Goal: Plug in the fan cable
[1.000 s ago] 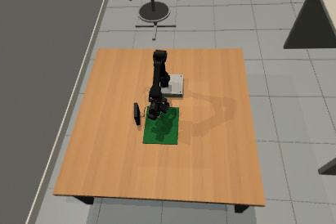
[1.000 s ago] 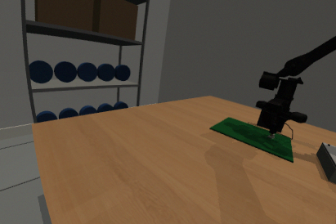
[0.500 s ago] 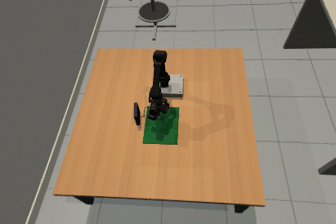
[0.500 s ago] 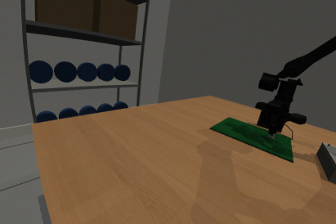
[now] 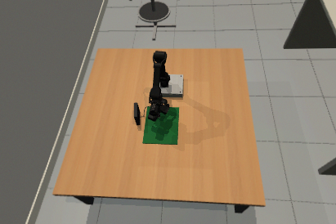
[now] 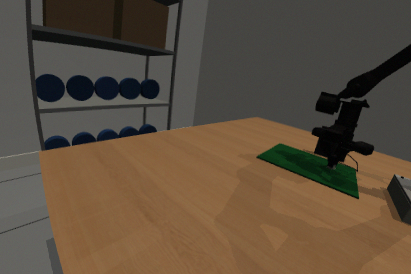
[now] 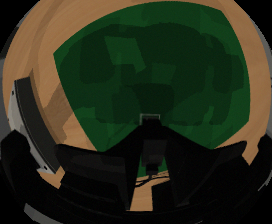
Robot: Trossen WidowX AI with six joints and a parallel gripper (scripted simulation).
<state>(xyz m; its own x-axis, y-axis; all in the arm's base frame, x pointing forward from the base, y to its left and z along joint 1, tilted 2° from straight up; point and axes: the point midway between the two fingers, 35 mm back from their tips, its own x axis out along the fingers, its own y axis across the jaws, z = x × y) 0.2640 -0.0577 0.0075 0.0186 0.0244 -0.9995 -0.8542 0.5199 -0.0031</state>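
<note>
My gripper tip is now 10 mm to the left of the dark plug and 10 mm below it. Also, from my gripper tip: green board 70 mm ahead, 40 mm below, 20 mm to the left; black fan 140 mm to the right, 40 mm above.
</note>
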